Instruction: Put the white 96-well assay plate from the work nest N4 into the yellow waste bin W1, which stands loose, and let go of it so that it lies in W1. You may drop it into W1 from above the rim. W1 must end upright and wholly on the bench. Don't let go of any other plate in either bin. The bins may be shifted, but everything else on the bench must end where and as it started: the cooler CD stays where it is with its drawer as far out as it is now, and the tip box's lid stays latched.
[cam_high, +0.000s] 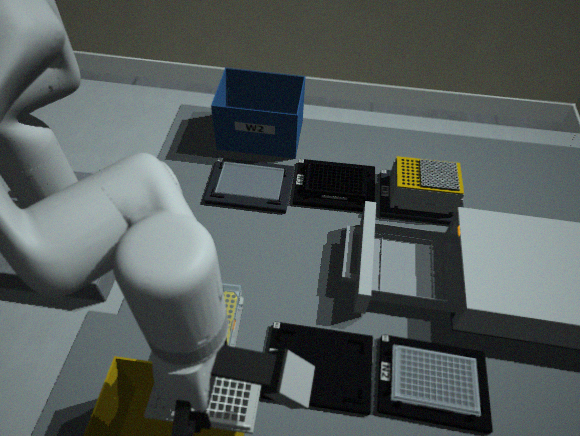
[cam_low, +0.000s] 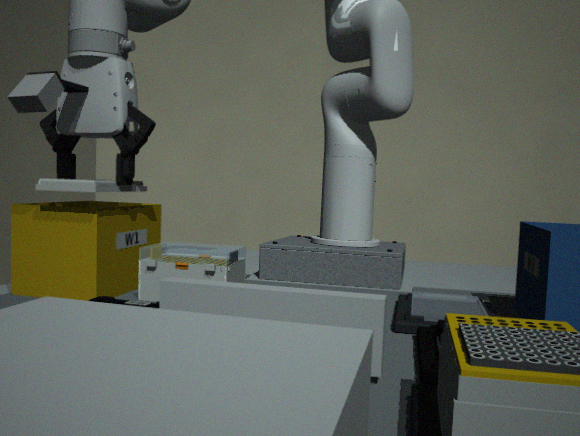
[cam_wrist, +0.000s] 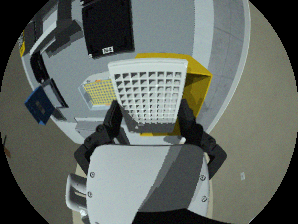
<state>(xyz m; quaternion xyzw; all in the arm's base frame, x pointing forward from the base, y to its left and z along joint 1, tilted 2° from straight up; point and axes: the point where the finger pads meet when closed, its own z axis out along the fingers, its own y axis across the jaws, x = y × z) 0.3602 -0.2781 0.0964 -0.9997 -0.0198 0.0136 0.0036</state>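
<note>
Now: the yellow bin W1 5 cm behind my hand, 4 cm to the right of it and 12 cm below it. Round my hand: black nest (13 cm ahead, 11 cm to the left, 15 cm below); then drawer (30 cm ahead, 31 cm to the left, 14 cm below); then white 96-well plate (1 cm below).
</note>
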